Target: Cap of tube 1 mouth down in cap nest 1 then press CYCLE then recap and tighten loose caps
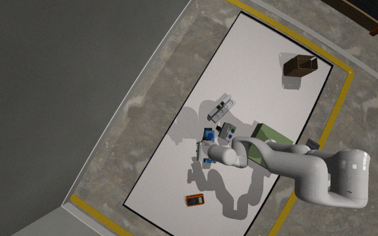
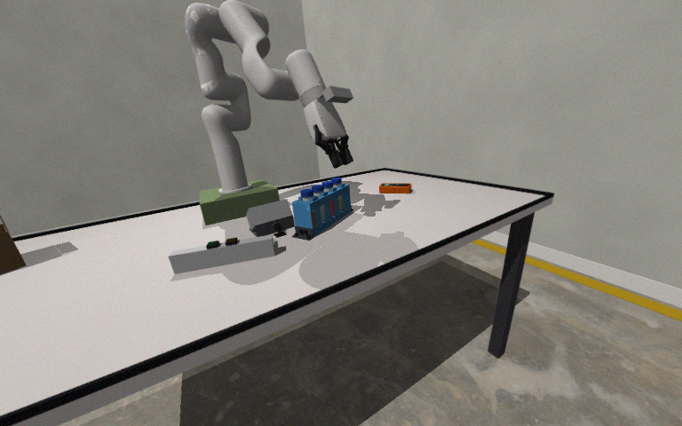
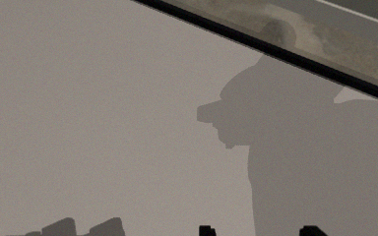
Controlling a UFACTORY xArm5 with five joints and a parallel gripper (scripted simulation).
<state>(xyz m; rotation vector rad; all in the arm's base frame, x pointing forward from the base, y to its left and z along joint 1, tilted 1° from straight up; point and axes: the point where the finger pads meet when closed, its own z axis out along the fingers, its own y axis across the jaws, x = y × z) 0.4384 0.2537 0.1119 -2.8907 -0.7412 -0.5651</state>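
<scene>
Now: hand 110 mm past the blue cap, 30 mm to the right of it and 80 mm above it. The rest, counted from my hand: green key (150 mm behind, 220 mm to the right, 130 mm below); grey key housing (140 mm behind, 190 mm to the right, 140 mm below); blue key (160 mm behind, 170 mm to the right, 130 mm below).
</scene>
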